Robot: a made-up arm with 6 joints. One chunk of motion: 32 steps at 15 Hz.
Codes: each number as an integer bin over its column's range. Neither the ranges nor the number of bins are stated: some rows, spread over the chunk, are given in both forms.
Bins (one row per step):
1: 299 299 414 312 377 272
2: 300 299 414 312 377 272
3: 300 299 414 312 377 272
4: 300 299 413 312 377 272
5: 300 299 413 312 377 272
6: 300 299 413 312 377 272
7: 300 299 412 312 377 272
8: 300 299 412 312 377 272
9: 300 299 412 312 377 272
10: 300 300 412 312 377 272
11: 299 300 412 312 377 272
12: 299 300 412 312 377 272
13: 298 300 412 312 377 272
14: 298 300 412 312 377 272
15: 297 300 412 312 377 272
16: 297 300 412 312 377 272
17: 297 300 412 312 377 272
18: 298 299 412 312 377 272
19: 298 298 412 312 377 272
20: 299 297 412 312 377 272
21: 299 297 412 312 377 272
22: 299 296 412 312 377 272
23: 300 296 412 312 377 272
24: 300 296 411 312 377 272
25: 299 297 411 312 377 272
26: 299 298 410 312 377 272
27: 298 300 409 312 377 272
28: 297 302 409 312 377 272
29: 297 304 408 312 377 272
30: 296 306 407 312 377 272
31: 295 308 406 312 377 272
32: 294 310 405 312 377 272
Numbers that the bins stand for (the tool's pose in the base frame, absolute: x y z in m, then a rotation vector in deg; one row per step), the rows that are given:
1: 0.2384 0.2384 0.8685 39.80 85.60 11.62
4: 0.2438 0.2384 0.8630 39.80 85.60 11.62
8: 0.2438 0.2384 0.8575 39.80 85.60 11.62
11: 0.2384 0.2438 0.8575 39.80 85.60 11.62
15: 0.2274 0.2438 0.8575 39.80 85.60 11.62
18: 0.2329 0.2384 0.8575 39.80 85.60 11.62
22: 0.2384 0.2219 0.8575 39.80 85.60 11.62
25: 0.2384 0.2274 0.8521 39.80 85.60 11.62
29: 0.2274 0.2658 0.8356 39.80 85.60 11.62
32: 0.2110 0.2986 0.8192 39.80 85.60 11.62
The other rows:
2: 0.2438 0.2384 0.8685 39.80 85.60 11.62
3: 0.2438 0.2384 0.8685 39.80 85.60 11.62
5: 0.2438 0.2384 0.8630 39.80 85.60 11.62
6: 0.2438 0.2384 0.8630 39.80 85.60 11.62
7: 0.2438 0.2384 0.8575 39.80 85.60 11.62
9: 0.2438 0.2384 0.8575 39.80 85.60 11.62
10: 0.2438 0.2438 0.8575 39.80 85.60 11.62
12: 0.2384 0.2438 0.8575 39.80 85.60 11.62
13: 0.2329 0.2438 0.8575 39.80 85.60 11.62
14: 0.2329 0.2438 0.8575 39.80 85.60 11.62
16: 0.2274 0.2438 0.8575 39.80 85.60 11.62
17: 0.2274 0.2438 0.8575 39.80 85.60 11.62
19: 0.2329 0.2329 0.8575 39.80 85.60 11.62
20: 0.2384 0.2274 0.8575 39.80 85.60 11.62
21: 0.2384 0.2274 0.8575 39.80 85.60 11.62
23: 0.2438 0.2219 0.8575 39.80 85.60 11.62
24: 0.2438 0.2219 0.8521 39.80 85.60 11.62
26: 0.2384 0.2329 0.8466 39.80 85.60 11.62
27: 0.2329 0.2438 0.8411 39.80 85.60 11.62
28: 0.2274 0.2548 0.8411 39.80 85.60 11.62
30: 0.2219 0.2767 0.8301 39.80 85.60 11.62
31: 0.2164 0.2877 0.8247 39.80 85.60 11.62

